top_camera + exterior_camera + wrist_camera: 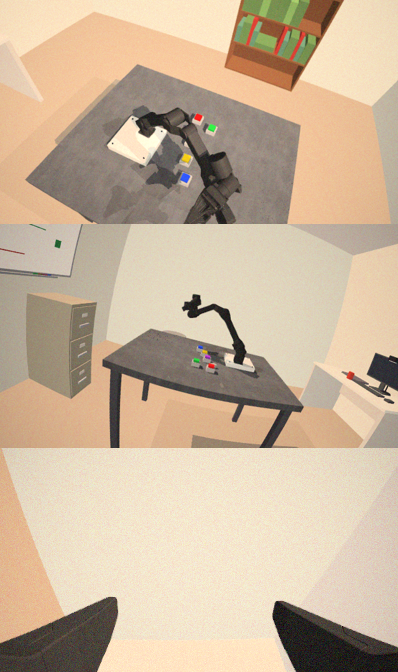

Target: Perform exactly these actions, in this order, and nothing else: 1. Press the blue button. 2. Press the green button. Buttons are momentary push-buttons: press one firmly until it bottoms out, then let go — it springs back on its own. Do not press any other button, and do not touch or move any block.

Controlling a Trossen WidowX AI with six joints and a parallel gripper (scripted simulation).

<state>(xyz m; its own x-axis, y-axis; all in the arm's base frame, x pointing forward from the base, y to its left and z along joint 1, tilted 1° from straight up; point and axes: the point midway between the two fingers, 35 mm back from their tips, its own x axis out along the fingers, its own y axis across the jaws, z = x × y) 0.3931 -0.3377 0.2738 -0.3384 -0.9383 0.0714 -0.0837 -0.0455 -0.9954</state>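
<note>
The blue button lies 280 mm below my gripper tip, 240 mm to the left of it and 100 mm behind it. Round my gripper tip: purple button (420 mm to the left, 280 mm below, 170 mm behind); green button (540 mm to the left, 280 mm below, 110 mm behind); yellow button (320 mm to the left, 280 mm below, 140 mm behind).
</note>
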